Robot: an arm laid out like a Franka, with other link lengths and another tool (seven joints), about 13 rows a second.
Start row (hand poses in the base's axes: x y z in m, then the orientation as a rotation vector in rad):
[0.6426, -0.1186, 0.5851, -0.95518, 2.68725, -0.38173]
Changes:
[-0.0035, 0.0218, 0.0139, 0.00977, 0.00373, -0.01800]
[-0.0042, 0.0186, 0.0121, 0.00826, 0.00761, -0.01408]
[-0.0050, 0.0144, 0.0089, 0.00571, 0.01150, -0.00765]
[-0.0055, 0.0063, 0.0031, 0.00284, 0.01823, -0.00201]
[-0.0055, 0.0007, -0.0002, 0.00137, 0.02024, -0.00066]
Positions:
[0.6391, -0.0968, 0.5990, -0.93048, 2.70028, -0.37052]
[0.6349, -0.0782, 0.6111, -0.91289, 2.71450, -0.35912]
[0.6299, -0.0638, 0.6200, -0.90604, 2.72875, -0.34851]
[0.6244, -0.0575, 0.6231, -0.91020, 2.74619, -0.33831]
[0.6189, -0.0568, 0.6229, -0.91736, 2.76480, -0.32908]

